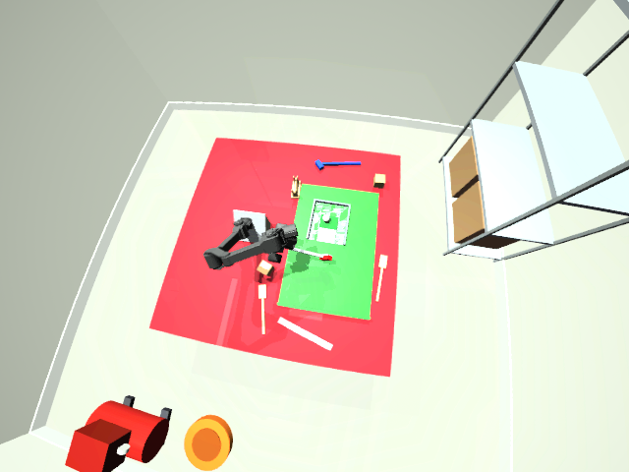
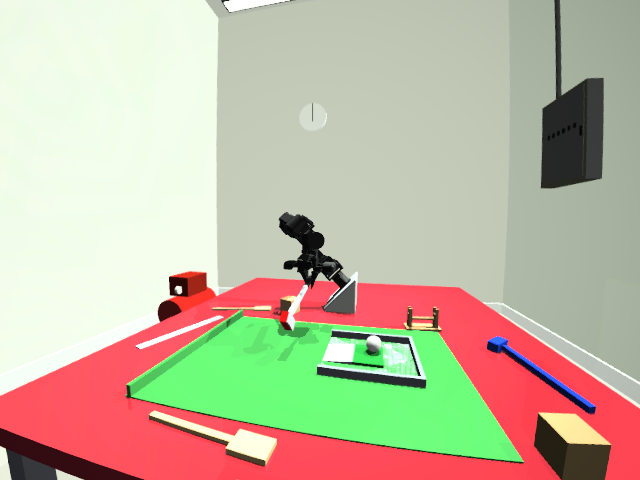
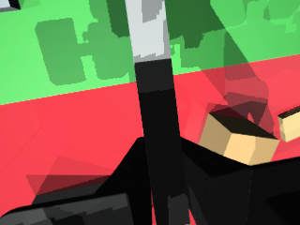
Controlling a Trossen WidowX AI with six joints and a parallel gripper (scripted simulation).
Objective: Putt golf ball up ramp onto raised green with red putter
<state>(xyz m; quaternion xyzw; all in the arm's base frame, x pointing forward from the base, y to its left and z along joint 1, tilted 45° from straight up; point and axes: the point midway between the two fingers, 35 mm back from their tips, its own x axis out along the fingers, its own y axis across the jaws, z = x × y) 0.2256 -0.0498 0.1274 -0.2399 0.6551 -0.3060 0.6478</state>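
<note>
The red putter lies 12 cm ahead of my gripper tip and 1 cm to the right of it. The rest, counted from my gripper tip: white golf ball: 21 cm ahead, 21 cm to the left, 10 cm below; green mat: 26 cm ahead, 7 cm to the left, 13 cm below; small wooden rack: 41 cm to the left, 9 cm below.
</note>
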